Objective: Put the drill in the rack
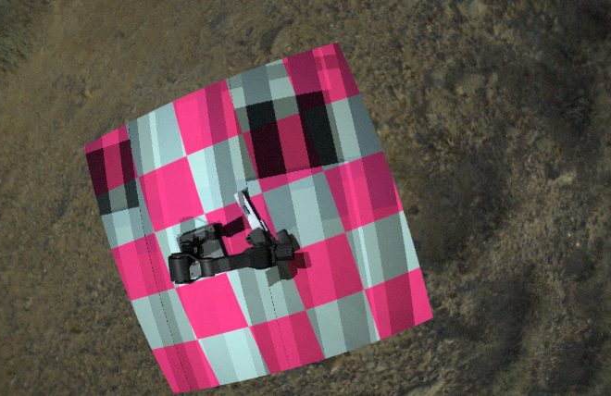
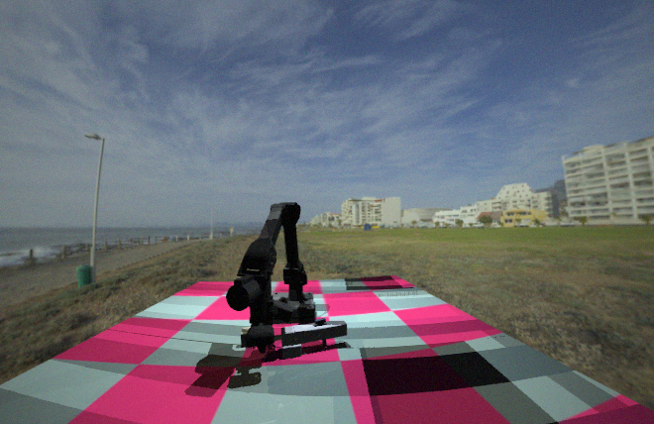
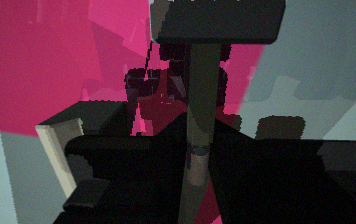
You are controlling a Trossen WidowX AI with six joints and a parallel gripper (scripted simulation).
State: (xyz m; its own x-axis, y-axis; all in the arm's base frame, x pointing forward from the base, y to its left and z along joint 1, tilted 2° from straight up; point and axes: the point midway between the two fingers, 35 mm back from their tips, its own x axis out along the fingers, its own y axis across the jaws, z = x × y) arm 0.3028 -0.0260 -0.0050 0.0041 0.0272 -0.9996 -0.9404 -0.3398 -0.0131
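Now: the drill 40 mm to the left of my gripper tip, 30 mm above it and 10 mm behind it.
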